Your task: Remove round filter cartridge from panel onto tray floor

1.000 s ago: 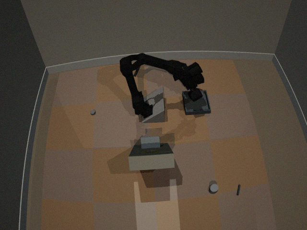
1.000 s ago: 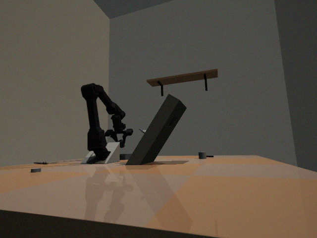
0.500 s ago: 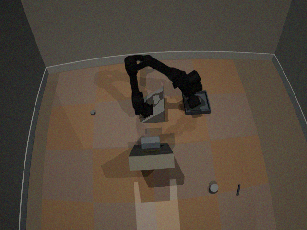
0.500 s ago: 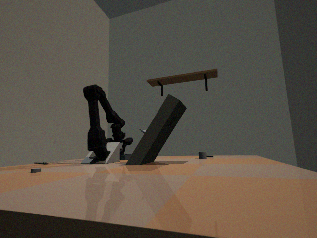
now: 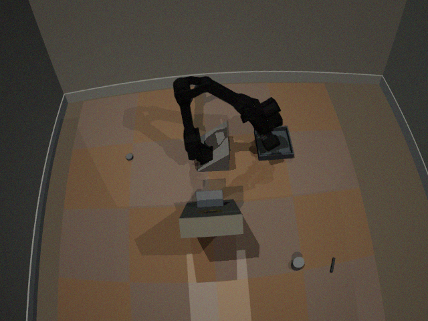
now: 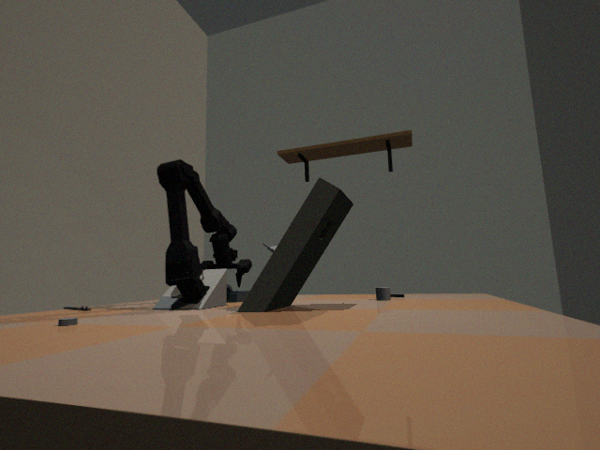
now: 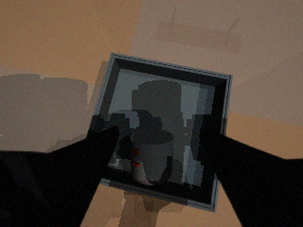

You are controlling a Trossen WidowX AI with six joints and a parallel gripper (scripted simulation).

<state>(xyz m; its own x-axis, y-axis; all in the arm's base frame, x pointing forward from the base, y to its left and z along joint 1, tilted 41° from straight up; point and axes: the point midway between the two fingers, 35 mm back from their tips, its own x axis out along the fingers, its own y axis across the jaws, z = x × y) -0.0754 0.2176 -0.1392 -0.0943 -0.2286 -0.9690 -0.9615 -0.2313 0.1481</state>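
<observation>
Now: the round filter cartridge 20 mm below my gripper tip, 10 mm to the right of it and 10 mm behind it. The rest, counted from my gripper tip: dark tray: 40 mm below, 10 mm to the left; then service panel: 390 mm ahead, 250 mm to the right, 100 mm above.
</observation>
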